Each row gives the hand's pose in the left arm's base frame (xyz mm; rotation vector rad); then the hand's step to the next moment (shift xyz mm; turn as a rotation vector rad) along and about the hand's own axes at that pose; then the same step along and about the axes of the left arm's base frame.
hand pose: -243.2 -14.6 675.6 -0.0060 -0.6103 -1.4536
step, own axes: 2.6 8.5 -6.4 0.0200 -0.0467 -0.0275
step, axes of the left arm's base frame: 10.3 -3.5 -1.4 -0.0327 -0.0352 -0.0321
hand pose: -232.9 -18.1 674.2 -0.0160 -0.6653 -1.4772
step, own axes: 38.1 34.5 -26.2 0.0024 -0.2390 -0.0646
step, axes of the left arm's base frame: 40.2 -40.7 7.6 -0.1929 -0.0587 -0.1437
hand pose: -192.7 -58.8 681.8 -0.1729 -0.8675 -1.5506
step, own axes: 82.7 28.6 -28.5 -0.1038 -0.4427 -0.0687
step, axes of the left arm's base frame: 19.9 -80.6 39.6 -0.3545 0.0079 -0.2928
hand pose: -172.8 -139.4 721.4 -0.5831 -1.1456 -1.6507
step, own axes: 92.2 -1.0 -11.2 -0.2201 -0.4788 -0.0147
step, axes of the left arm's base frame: -34.5 -51.9 68.9 -0.3509 0.1106 -0.3776
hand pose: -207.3 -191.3 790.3 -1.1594 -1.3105 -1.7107
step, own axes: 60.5 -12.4 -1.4 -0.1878 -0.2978 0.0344
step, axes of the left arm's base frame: -33.9 2.0 51.6 -0.1888 0.1107 -0.2779
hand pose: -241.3 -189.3 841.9 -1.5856 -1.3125 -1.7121
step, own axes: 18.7 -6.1 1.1 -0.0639 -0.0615 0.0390
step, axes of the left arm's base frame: -8.9 8.6 15.4 -0.0173 0.0437 -0.0847
